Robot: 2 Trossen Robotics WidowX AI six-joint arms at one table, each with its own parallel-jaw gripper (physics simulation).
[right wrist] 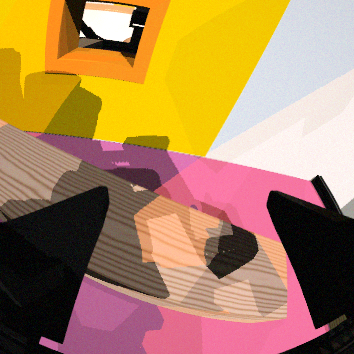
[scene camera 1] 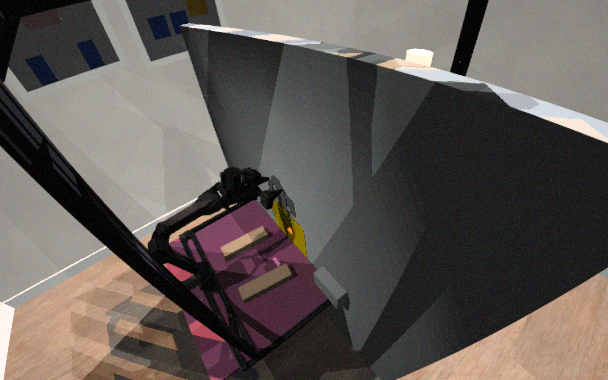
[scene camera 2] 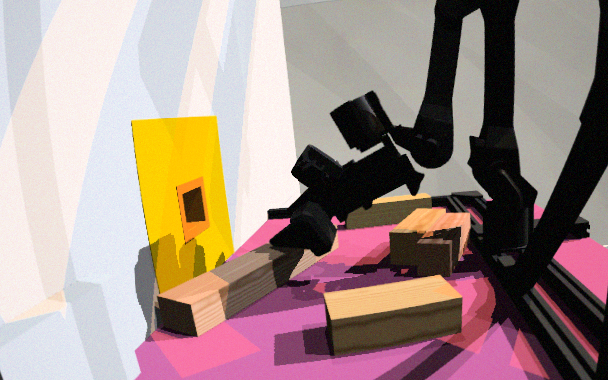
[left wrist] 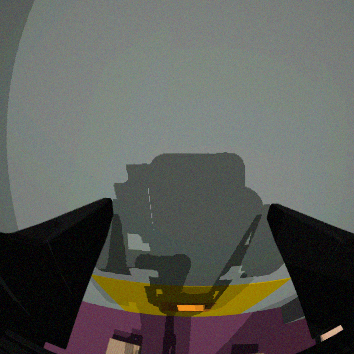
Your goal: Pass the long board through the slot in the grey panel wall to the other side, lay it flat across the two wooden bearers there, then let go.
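Where they show: left gripper, fingertip midpoint: (scene camera 1: pixel 275 184) (left wrist: pixel 194 210); right gripper, fingertip midpoint: (right wrist: pixel 191 197) (scene camera 2: pixel 280 226); left arm's base, link origin: (right wrist: pixel 137 45) (scene camera 1: pixel 210 285); right arm's base, link origin: (scene camera 2: pixel 509 244).
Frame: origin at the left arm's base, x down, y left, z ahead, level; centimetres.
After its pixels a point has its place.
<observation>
The long board (scene camera 2: pixel 240 280) @(x -1.7, y -11.4, z 57.1 cm) (right wrist: pixel 170 242) @(x -2.0, y 4.6, z 60.3 cm) lies on the pink table beside the panel wall (scene camera 1: pixel 310 130) @(x -69.8, y -24.4, z 43.3 cm) (scene camera 2: pixel 100 165) @(x -17.3, y -22.2, z 48.2 cm). My right gripper (scene camera 2: pixel 302 245) (right wrist: pixel 191 197) @(x -3.7, y 5.4, z 58.4 cm) is open over the board's far end, fingers pointing down and towards the wall; their exact height over the wood is unclear. The orange-rimmed slot (scene camera 2: pixel 183 231) @(x -6.7, y -6.5, z 48.4 cm) (right wrist: pixel 100 69) @(x -5.7, y -1.4, z 48.4 cm) (scene camera 1: pixel 290 230) @(x -6.3, y -2.2, z 43.9 cm) (left wrist: pixel 190 308) @(x -6.3, y -3.0, z 43.4 cm) sits in a yellow panel. Across the wall, one wooden bearer (scene camera 1: pixel 245 242) @(x -1.9, y 9.1, z 23.9 cm) and a second bearer (scene camera 1: pixel 267 283) @(x -1.9, y -15.9, z 21.5 cm) lie apart, roughly parallel. My left gripper (scene camera 1: pixel 274 185) @(x -36.2, y -0.3, z 42.4 cm) (left wrist: pixel 194 210) @(x -36.2, y -0.3, z 42.4 cm) is open and empty, raised above the table and facing the wall.
In scene camera 2, a light block (scene camera 2: pixel 392 320) @(x -0.8, y -21.2, z 74.3 cm) lies in front, another block (scene camera 2: pixel 390 211) @(x -0.6, y 24.1, z 75.1 cm) behind, and a small pile of blocks (scene camera 2: pixel 417 222) @(x -2.8, y 5.8, z 78.8 cm) between them near the black rails. A grey block (scene camera 1: pixel 330 286) @(x -8.1, y -35.8, z 39.7 cm) sits against the wall's foot. A black post (scene camera 1: pixel 90 200) @(x -83.4, y -36.6, z 3.7 cm) crosses scene camera 1.
</observation>
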